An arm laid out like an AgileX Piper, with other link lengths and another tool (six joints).
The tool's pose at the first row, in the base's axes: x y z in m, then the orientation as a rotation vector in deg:
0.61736 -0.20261 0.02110 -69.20 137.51 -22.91
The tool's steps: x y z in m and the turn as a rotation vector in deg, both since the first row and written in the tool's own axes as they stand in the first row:
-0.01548 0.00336 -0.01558 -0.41 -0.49 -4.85
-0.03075 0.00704 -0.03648 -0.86 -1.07 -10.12
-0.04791 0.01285 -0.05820 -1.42 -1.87 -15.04
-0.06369 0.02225 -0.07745 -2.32 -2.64 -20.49
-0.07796 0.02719 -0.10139 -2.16 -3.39 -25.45
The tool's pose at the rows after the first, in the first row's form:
0.61567 -0.18708 0.03690 -75.34 134.69 -23.58
0.61104 -0.17119 0.05714 -81.90 131.33 -24.22
0.60555 -0.15248 0.07763 -87.94 127.80 -24.44
0.59805 -0.13296 0.09408 -94.63 123.83 -24.39
0.59053 -0.11696 0.11618 -100.10 119.51 -25.40

